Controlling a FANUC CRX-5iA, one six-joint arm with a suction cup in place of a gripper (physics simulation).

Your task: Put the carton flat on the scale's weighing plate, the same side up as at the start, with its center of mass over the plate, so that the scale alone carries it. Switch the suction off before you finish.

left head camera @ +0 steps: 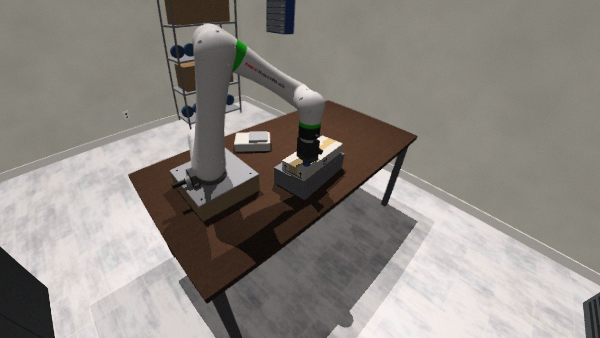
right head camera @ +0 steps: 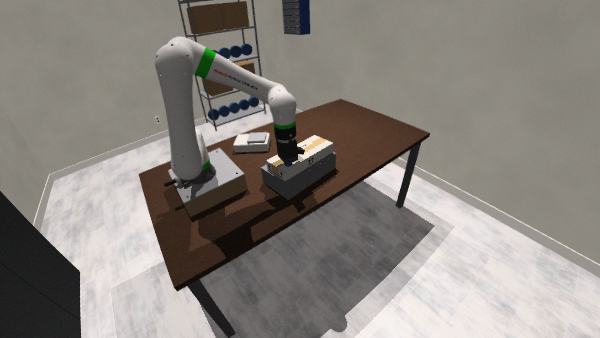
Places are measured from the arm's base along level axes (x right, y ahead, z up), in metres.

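Where they show: hand at its tool point: [left head camera: 306, 166] [right head camera: 288, 166]; arm's base at its link origin: [right head camera: 201, 174].
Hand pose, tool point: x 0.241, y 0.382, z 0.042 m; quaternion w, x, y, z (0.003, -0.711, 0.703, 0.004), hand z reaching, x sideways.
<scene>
Things, the pixels of their top centre, and the offset from my tool point. "*": a spot on its surface instead. Level surfaces: height alone.
- white carton at a spot on its surface: [right head camera: 318, 145] * dx -0.062, dy +0.211, dz +0.015 m
- white scale at its top centre: [left head camera: 252, 135] [right head camera: 251, 136] dx -0.525, dy -0.003, dz -0.074 m
- brown table at its surface level: dz -0.144 m
The white carton [left head camera: 331, 149] [right head camera: 318, 145] with tan tape and arrow marks lies flat in the top of a dark grey open box or stand [left head camera: 306, 188] [right head camera: 299, 186], its upper part showing above the rim. My suction gripper [left head camera: 306, 164] [right head camera: 288, 163] points down, with its blue cup at the carton's top face near the end closer to the robot base. The cup appears to touch the carton; whether the suction is on does not show. The white scale [left head camera: 252, 148] [right head camera: 251, 148] with its light grey weighing plate [left head camera: 258, 136] [right head camera: 257, 137] stands farther back, apart from the carton, with nothing on the plate.
The robot base stands on a grey-topped pedestal [left head camera: 235, 172] [right head camera: 225, 170] at the left of the brown table [left head camera: 370, 132] [right head camera: 380, 130]. The scale is behind the pedestal and the grey box. A shelf rack [left head camera: 237, 75] [right head camera: 259, 65] stands beyond the table.
</scene>
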